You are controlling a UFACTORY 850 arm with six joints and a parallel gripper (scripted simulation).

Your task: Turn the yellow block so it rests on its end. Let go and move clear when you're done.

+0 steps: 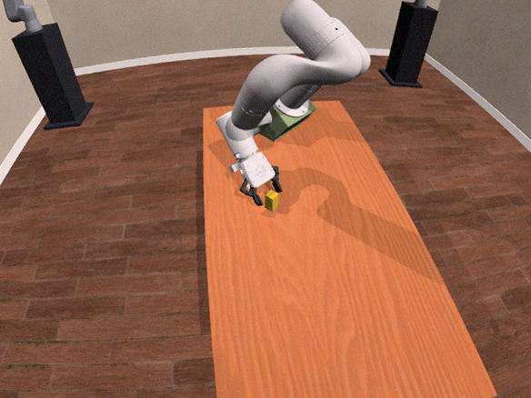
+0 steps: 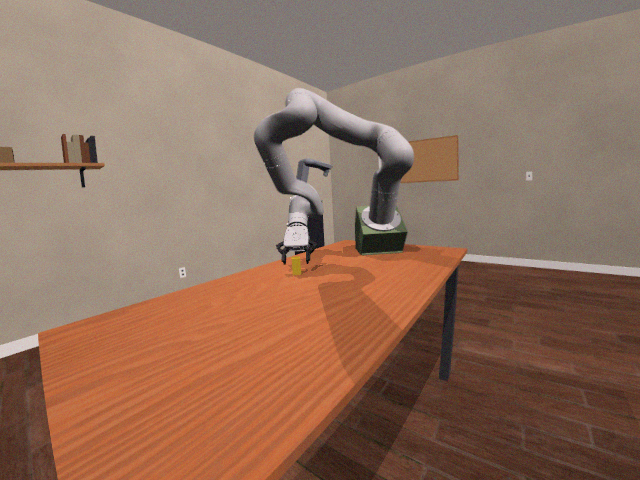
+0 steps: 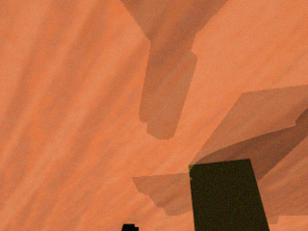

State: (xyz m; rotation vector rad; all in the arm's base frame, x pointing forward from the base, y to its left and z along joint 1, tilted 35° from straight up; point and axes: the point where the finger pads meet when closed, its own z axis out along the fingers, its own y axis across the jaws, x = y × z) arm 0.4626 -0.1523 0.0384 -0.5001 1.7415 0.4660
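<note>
The yellow block is 1 cm ahead of my hand, 1 cm to the left of it and 2 cm below it.
</note>
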